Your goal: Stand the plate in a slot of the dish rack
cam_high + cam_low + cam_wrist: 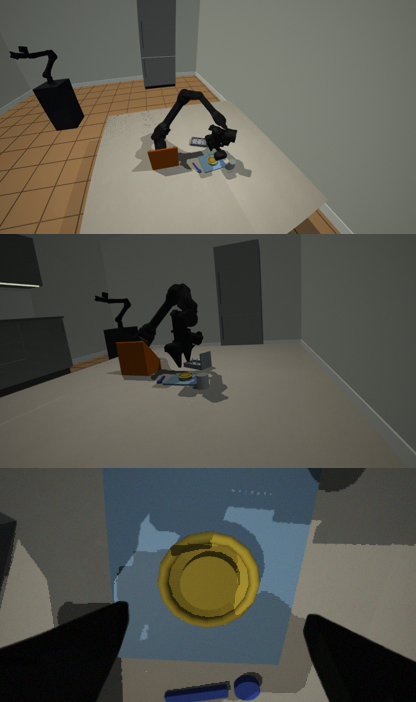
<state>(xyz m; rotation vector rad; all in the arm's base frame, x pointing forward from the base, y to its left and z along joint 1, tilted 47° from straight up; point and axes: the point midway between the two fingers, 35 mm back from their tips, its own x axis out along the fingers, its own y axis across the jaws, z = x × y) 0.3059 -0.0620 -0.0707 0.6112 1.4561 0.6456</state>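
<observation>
Right now my gripper tip is 50 mm above the yellow plate. From my gripper tip the other things lie so: blue mat 60 mm below, 10 mm to the left; white cup 100 mm ahead, 70 mm to the right, 40 mm below; small blue spoon 110 mm behind, 60 mm below, 20 mm to the right.
</observation>
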